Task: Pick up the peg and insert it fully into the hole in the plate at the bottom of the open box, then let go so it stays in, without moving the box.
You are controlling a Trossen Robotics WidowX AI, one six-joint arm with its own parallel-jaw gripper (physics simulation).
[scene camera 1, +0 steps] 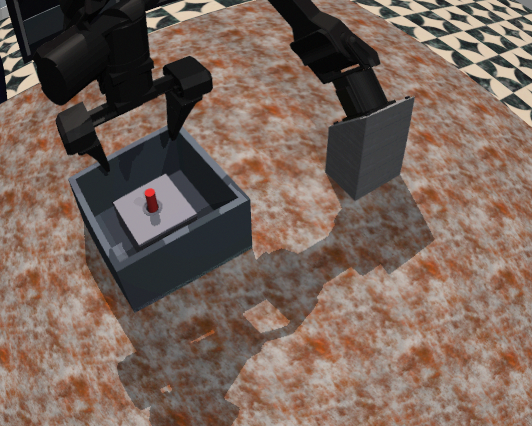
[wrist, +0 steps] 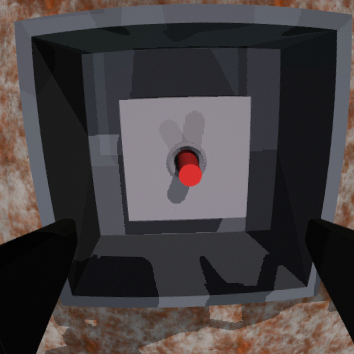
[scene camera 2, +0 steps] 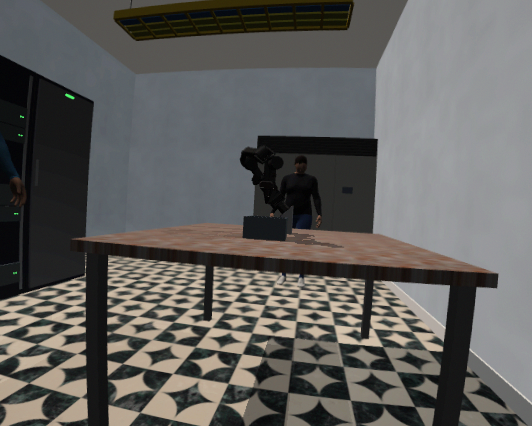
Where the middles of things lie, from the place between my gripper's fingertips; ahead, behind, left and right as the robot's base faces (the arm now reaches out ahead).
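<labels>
The dark grey box (scene camera 2: 254, 227) is 110 mm below my hand. I see that the red peg (wrist: 189, 173) is likewise 110 mm below my hand.
</labels>
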